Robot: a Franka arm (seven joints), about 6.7 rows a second.
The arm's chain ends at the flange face. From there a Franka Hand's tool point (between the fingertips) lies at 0.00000 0.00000 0.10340 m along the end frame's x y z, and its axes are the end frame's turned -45 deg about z.
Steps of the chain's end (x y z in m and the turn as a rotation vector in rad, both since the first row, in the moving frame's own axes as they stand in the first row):
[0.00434 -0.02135 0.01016 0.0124 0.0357 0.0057]
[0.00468 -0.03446 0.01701 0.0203 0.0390 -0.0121]
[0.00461 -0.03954 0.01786 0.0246 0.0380 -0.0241]
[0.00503 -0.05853 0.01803 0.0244 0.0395 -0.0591]
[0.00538 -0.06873 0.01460 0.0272 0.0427 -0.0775]
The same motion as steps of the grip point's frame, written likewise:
[0.02168 -0.01031 0.01009 -0.0165 0.0340 0.0057]
[0.03202 -0.01972 0.01691 -0.0132 0.0419 -0.0121]
[0.03581 -0.02378 0.01775 -0.0095 0.0443 -0.0241]
[0.04964 -0.03687 0.01792 -0.0107 0.0452 -0.0591]
[0.05755 -0.04386 0.01447 -0.0110 0.0494 -0.0775]

